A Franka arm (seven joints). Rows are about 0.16 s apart.
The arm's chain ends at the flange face. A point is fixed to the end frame.
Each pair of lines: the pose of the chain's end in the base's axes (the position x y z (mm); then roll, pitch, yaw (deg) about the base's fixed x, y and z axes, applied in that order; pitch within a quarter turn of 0, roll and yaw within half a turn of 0), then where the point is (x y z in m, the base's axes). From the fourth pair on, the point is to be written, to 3 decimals.
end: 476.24, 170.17, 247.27, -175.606, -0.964, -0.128
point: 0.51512 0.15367 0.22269
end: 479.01, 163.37, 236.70, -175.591, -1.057, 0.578
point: 0.51813 0.14736 0.21218
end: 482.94, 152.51, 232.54, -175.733, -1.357, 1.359
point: 0.52241 0.13697 0.20826
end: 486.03, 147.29, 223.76, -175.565, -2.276, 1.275
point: 0.526 0.132 0.200
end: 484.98, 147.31, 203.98, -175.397, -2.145, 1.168
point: 0.525 0.132 0.180
